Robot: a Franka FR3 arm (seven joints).
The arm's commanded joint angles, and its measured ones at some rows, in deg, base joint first. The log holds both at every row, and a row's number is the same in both.
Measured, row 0:
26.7, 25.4, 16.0, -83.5, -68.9, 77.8, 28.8
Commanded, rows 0 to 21:
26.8, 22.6, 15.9, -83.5, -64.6, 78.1, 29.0
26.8, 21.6, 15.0, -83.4, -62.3, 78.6, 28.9
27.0, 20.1, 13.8, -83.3, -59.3, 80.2, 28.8
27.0, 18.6, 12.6, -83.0, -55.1, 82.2, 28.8
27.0, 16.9, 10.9, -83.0, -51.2, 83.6, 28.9
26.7, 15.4, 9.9, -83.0, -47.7, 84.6, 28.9
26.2, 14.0, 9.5, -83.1, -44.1, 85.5, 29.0
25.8, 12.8, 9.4, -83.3, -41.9, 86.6, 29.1
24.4, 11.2, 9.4, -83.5, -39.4, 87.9, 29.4
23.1, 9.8, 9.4, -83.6, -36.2, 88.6, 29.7
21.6, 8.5, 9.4, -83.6, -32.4, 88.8, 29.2
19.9, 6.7, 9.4, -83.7, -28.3, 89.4, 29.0
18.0, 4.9, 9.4, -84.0, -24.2, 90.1, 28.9
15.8, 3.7, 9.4, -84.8, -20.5, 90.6, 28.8
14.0, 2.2, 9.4, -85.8, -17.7, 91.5, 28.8
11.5, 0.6, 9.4, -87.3, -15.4, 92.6, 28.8
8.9, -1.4, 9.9, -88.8, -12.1, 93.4, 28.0
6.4, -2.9, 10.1, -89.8, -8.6, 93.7, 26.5
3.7, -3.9, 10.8, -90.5, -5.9, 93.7, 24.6
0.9, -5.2, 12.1, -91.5, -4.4, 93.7, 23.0
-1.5, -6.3, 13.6, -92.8, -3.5, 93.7, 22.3
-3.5, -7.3, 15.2, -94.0, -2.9, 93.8, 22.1
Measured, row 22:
3.4, -2.3, 10.5, -87.5, -6.7, 91.3, 24.3
